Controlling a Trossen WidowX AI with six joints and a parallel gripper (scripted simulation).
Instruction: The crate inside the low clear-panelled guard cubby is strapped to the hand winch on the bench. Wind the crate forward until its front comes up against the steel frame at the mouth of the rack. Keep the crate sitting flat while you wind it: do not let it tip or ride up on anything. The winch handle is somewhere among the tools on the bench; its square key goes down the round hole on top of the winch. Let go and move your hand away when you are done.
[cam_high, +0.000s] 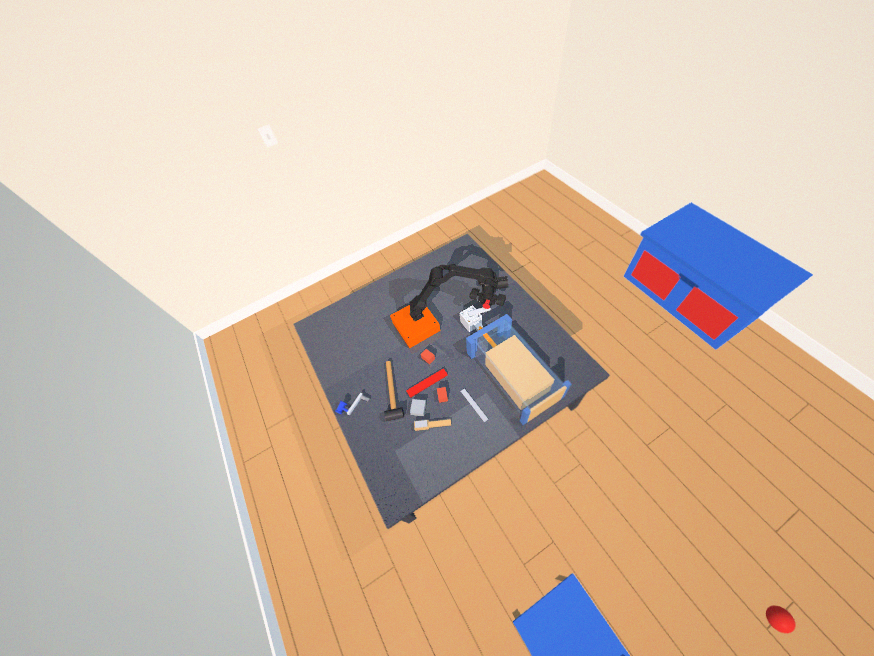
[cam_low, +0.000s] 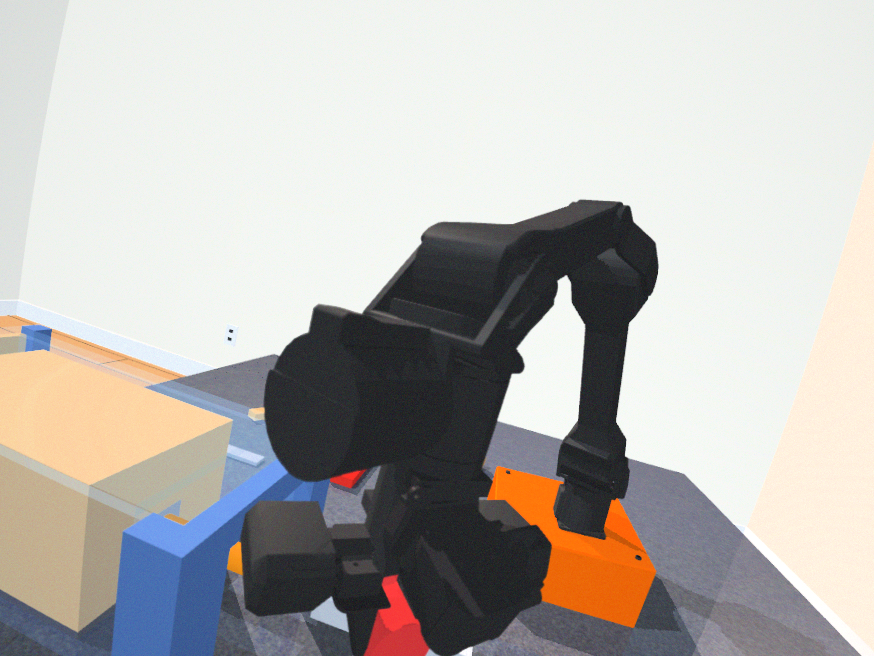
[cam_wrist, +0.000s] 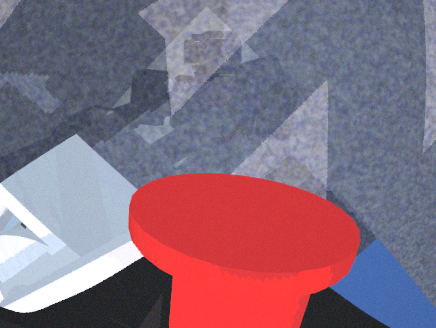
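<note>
Now: the white winch 11 cm to the right of my gripper tip, 8 cm below it and 4 cm behind it. Round my gripper tip: blue frame: 13 cm ahead, 10 cm to the right, 1 cm below; winch handle: 4 cm to the right, 1 cm below, 1 cm behind; red knob: 2 cm above.
</note>
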